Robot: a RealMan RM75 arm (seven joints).
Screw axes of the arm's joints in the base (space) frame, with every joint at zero. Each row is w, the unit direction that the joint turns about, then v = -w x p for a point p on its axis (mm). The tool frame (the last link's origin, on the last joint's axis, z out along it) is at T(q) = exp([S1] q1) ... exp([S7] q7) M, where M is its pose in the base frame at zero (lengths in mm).
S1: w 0 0 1 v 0.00 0.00 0.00
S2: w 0 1 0 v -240.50 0.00 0.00
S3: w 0 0 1 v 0.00 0.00 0.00
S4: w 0 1 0 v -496.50 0.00 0.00
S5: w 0 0 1 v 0.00 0.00 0.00
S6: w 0 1 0 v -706.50 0.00 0.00
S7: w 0 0 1 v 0.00 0.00 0.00
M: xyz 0.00 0.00 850.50 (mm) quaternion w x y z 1 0 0 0
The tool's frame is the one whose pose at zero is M.
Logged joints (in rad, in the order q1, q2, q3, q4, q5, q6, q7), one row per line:
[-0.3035, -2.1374, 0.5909, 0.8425, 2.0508, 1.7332, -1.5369]
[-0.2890, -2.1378, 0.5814, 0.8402, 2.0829, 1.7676, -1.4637]
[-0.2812, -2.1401, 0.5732, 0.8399, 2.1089, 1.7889, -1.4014]
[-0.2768, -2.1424, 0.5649, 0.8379, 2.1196, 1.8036, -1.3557]
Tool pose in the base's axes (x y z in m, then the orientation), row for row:
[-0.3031, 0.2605, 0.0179, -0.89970, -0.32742, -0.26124, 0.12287]
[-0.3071, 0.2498, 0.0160, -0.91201, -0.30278, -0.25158, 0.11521]
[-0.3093, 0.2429, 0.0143, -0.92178, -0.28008, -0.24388, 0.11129]
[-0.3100, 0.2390, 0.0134, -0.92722, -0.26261, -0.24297, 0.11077]
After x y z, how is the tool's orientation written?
As a quaternion, x y z w.
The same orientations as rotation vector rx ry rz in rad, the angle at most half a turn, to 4 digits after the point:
[-2.6247, -0.9552, -0.7621]
[-2.6723, -0.8872, -0.7372]
[-2.7071, -0.8225, -0.7162]
[-2.7239, -0.7715, -0.7138]

